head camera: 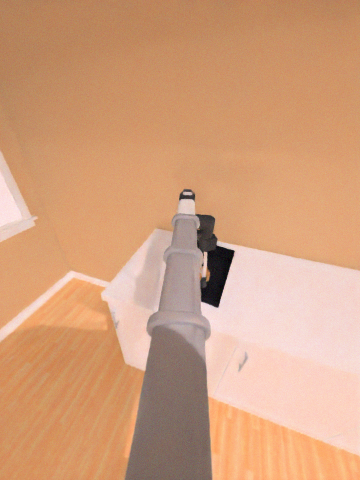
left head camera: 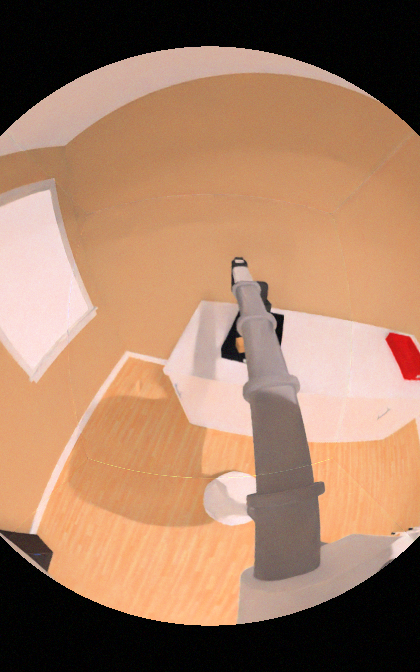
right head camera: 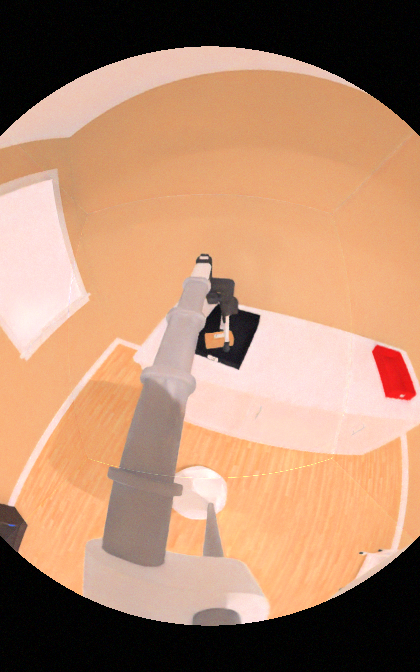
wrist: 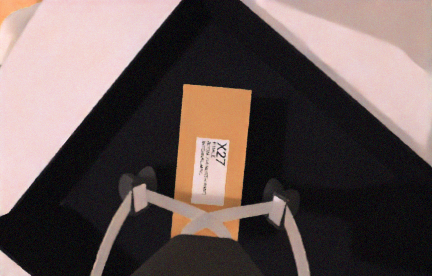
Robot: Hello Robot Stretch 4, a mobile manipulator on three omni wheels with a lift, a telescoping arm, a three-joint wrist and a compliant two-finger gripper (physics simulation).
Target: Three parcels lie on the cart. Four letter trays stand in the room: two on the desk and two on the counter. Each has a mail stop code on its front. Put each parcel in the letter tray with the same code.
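Frame: origin at the robot's base, x back, y right, z up, level; metres.
Seen in the pictures: gripper, fingertip midpoint: (wrist: 210, 187).
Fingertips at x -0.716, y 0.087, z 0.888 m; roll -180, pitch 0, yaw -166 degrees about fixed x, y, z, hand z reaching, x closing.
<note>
A point is followed by its place in that frame.
An orange-brown parcel (wrist: 214, 115) @(x -0.698, y 0.022, z 0.937 m) (right head camera: 212, 340) (left head camera: 240, 345) with a white label reading X27 lies inside a black letter tray (wrist: 100, 112) @(x -0.601, y 0.052, z 0.905 m) (right head camera: 245, 342) (left head camera: 230, 342) (head camera: 222, 277) @(x -0.733, y 0.205, z 0.885 m) on the white counter (right head camera: 300, 357) (head camera: 285, 300) @(x -0.623, y 0.471, z 0.883 m) (left head camera: 320, 350). The tray's front label is too small to read. My gripper (wrist: 210, 187) @(x -0.716, y 0.087, z 0.888 m) (right head camera: 226, 345) is open over the parcel, with one fingertip on each side and a dark gap between each fingertip and the parcel. A red letter tray (right head camera: 394, 372) (left head camera: 405, 356) stands at the counter's right end. The cart and the desk cannot be made out.
The wall rises behind the counter. A white round object (right head camera: 200, 492) (left head camera: 227, 498) is on the floor below my arm. A dark box-like object (right head camera: 12, 530) (left head camera: 30, 550) shows at the lower left. A window (right head camera: 35, 260) (left head camera: 40, 280) is on the left wall.
</note>
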